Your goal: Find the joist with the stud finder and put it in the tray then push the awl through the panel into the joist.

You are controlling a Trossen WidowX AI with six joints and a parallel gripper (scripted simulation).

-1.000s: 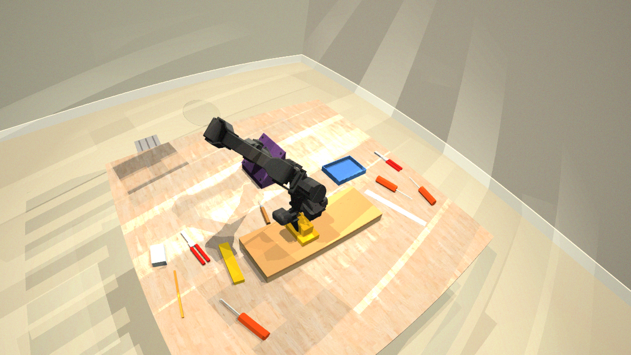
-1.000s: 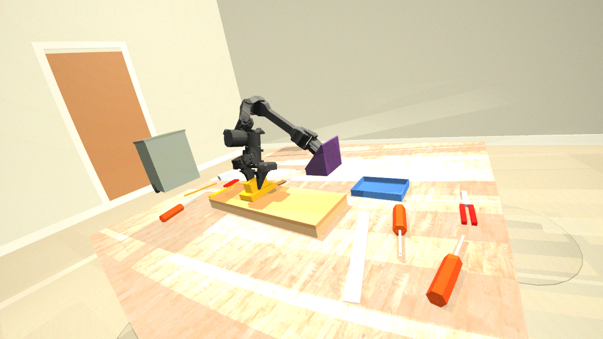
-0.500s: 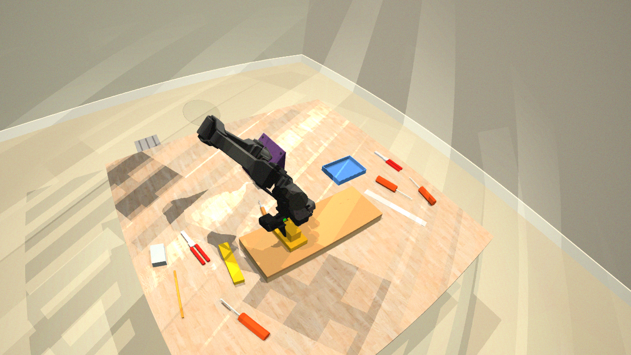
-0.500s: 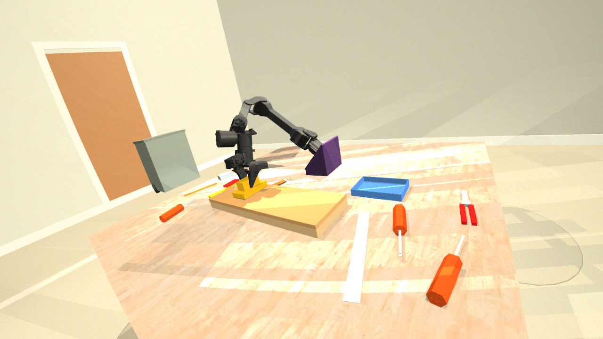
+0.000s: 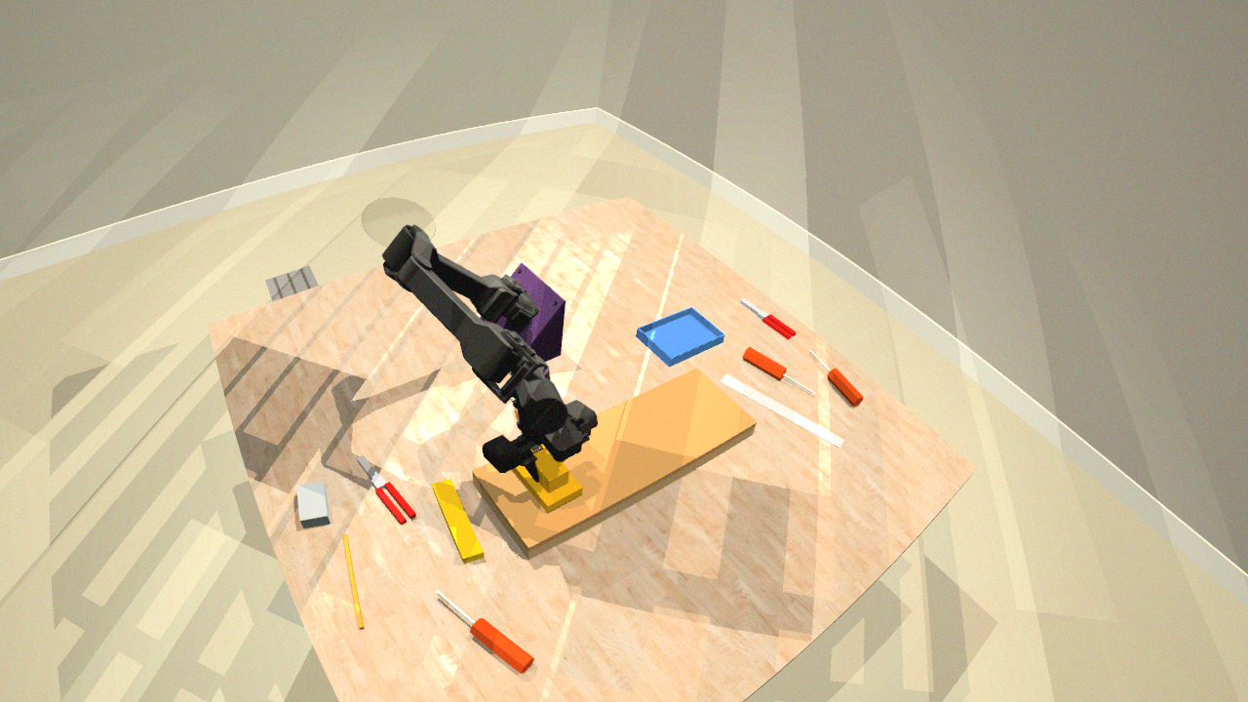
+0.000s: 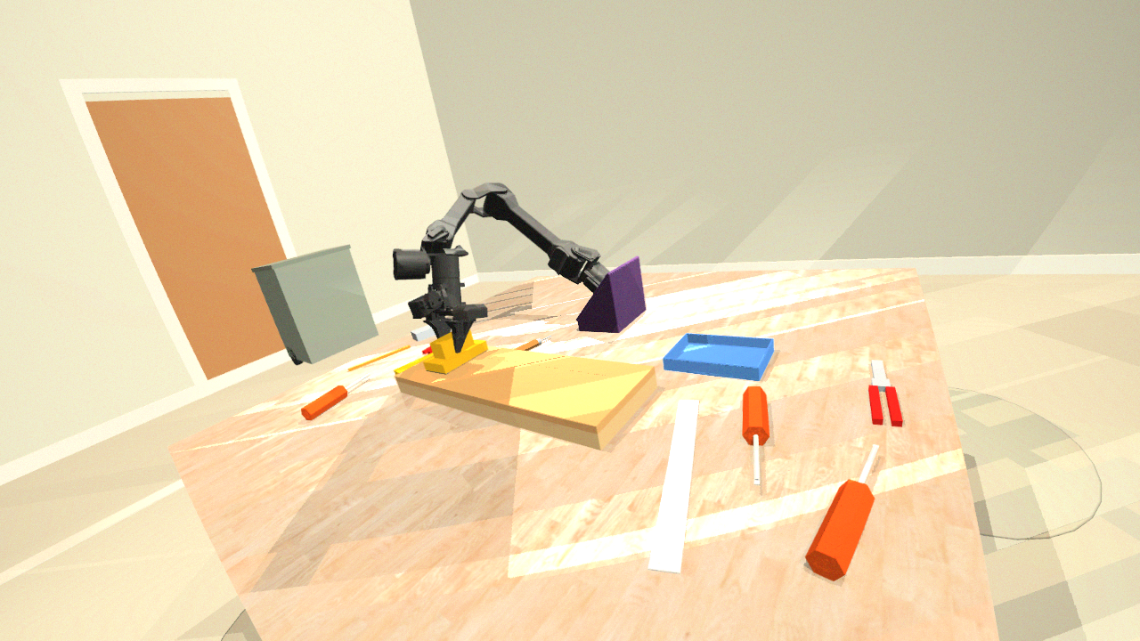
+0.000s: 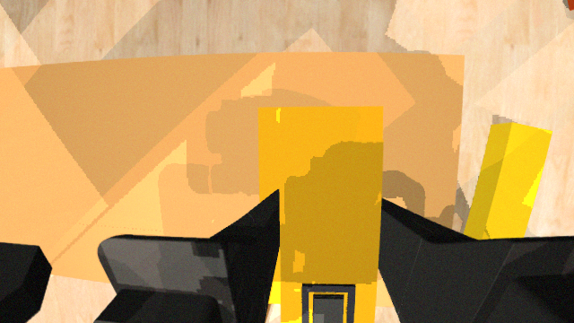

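Right now the blue tray is 26 cm behind my gripper tip, 46 cm to the left of it and 5 cm below it. Also, from my gripper tip: yellow level: 1 cm behind, 16 cm to the right, 5 cm below; awl: 19 cm behind, 4 cm to the left, 6 cm below; yellow stud finder: 2 cm behind, 2 cm above.
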